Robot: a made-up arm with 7 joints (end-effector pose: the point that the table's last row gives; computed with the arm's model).
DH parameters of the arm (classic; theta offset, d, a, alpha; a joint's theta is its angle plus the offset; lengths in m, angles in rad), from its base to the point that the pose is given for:
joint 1: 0 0.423 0 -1.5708
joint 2: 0 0 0 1.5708
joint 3: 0 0.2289 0.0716 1.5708
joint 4: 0 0 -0.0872 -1.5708
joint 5: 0 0.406 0 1.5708
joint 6: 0 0 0.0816 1.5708
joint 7: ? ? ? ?
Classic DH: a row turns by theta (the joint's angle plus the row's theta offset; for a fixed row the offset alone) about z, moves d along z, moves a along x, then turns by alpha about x.
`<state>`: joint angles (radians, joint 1 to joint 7).
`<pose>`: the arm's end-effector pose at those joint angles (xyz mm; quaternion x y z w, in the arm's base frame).
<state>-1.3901 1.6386 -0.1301 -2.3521 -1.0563 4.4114 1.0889</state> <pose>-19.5 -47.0 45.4 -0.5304 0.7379 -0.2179 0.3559</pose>
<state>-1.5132 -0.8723 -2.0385 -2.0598 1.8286 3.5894 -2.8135</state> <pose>-366.7 233.3 299.7 0.0399 -0.9682 -0.0254 0.2457</pose>
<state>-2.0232 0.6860 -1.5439 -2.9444 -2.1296 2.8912 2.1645</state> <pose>-152.3 138.7 237.7 -0.1581 -0.8768 -0.4498 0.0626</pose>
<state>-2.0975 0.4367 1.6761 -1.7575 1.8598 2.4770 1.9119</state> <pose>416.2 -351.2 612.8 0.2463 0.5339 0.4471 0.6741</pose>
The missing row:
joint 7: 0 0 0 0
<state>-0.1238 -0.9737 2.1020 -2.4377 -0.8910 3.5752 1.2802</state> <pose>-130.6 346.7 226.5 -0.5169 -0.8130 -0.2519 0.0920</pose>
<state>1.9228 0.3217 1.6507 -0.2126 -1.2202 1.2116 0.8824</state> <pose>-177.9 195.3 1097.0 -0.6539 -0.6349 0.0028 0.4115</pose>
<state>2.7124 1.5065 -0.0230 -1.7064 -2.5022 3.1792 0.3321</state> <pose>-221.3 59.8 -38.2 -0.7625 0.6450 -0.0488 0.0138</pose>
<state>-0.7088 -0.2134 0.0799 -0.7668 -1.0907 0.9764 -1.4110</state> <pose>156.2 -150.1 1100.0 0.9120 -0.0278 -0.2170 0.3469</pose>
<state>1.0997 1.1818 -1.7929 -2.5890 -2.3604 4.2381 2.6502</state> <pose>247.9 -167.2 451.4 0.8856 -0.4066 -0.0868 0.2069</pose>
